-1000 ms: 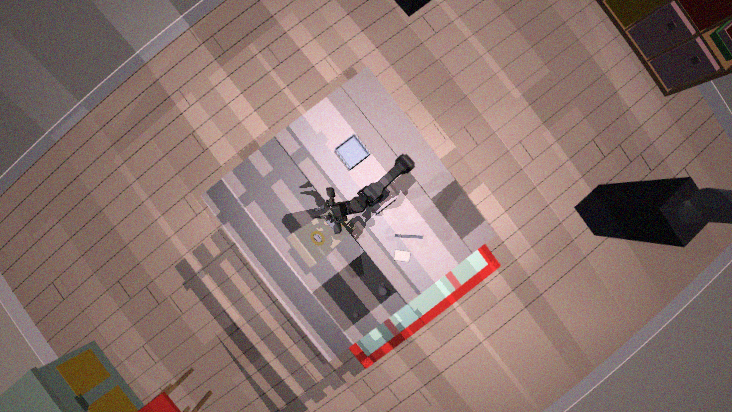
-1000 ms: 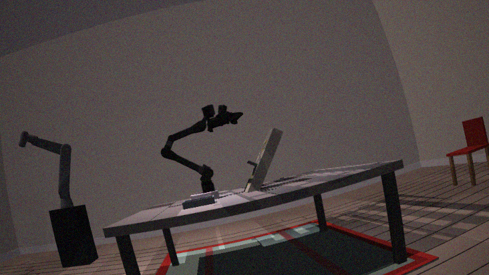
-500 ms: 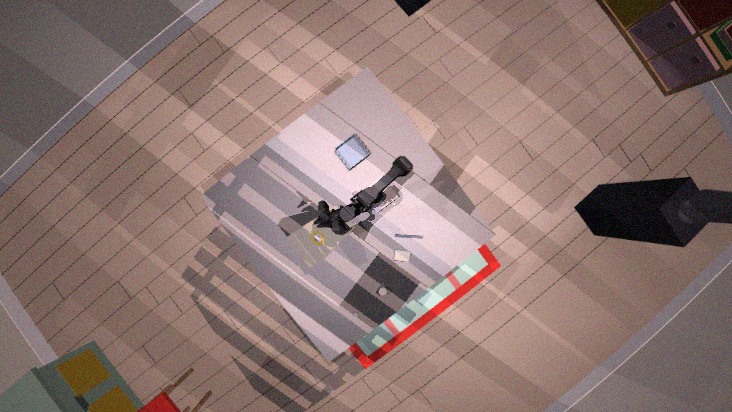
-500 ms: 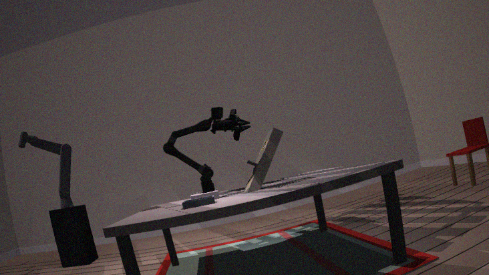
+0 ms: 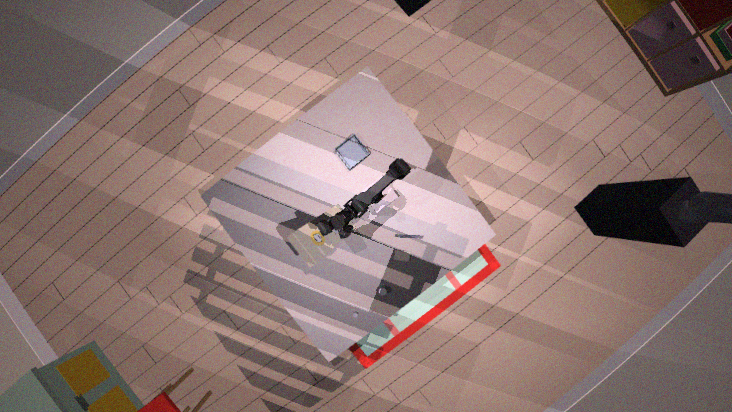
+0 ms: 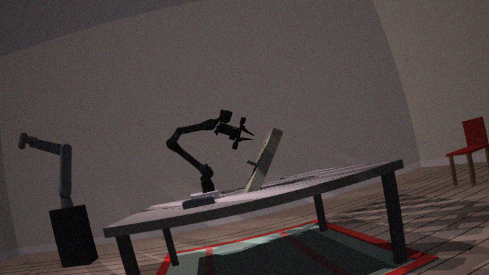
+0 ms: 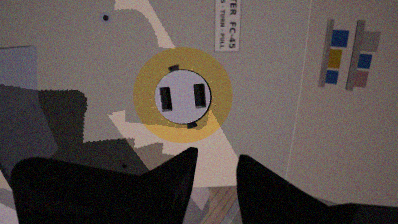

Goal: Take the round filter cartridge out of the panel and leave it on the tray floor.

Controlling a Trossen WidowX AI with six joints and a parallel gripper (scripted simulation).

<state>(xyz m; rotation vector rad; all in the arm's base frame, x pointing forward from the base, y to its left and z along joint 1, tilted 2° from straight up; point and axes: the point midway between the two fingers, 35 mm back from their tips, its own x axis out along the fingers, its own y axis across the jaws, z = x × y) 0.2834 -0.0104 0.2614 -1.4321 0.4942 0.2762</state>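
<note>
Right now the round grey filter cartridge is 6 cm ahead of my gripper tip, 1 cm to the left of it and 7 cm below it. Round my gripper tip: blue-grey square tray: 38 cm behind, 26 cm to the right, 28 cm below; then beige service panel: 2 cm ahead, 1 cm to the left, 14 cm below; then pale block: 21 cm behind, 41 cm to the left, 28 cm below.
</note>
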